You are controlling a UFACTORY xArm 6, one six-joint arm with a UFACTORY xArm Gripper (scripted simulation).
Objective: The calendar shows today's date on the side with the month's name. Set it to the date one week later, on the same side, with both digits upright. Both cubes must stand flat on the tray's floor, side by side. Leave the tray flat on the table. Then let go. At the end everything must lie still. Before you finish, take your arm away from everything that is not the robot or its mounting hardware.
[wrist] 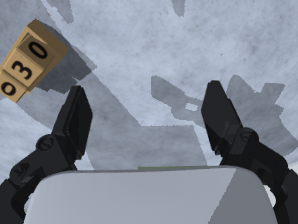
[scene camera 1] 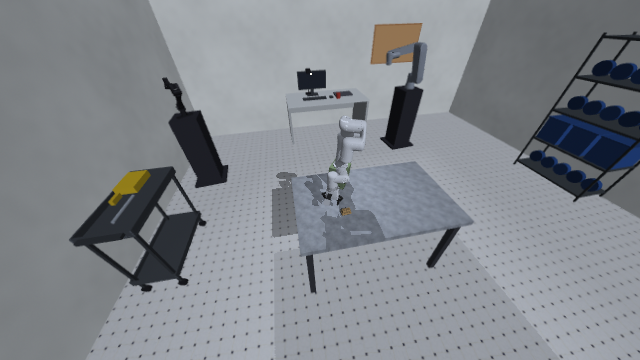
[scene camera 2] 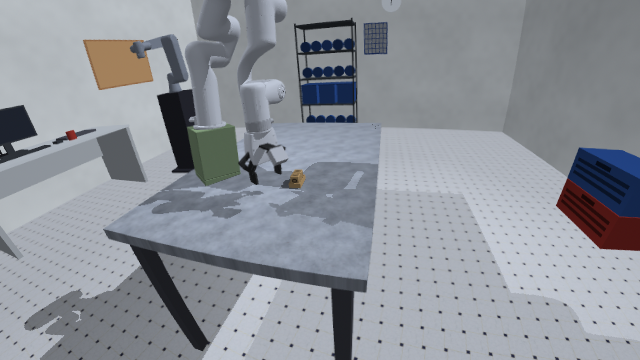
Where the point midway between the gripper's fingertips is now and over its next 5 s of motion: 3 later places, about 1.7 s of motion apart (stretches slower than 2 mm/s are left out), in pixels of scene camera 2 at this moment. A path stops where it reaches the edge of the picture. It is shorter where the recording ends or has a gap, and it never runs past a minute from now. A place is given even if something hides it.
The gripper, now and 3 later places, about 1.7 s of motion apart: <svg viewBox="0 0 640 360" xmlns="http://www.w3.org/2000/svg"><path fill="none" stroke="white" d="M267 178L264 161L271 160L279 159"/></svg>
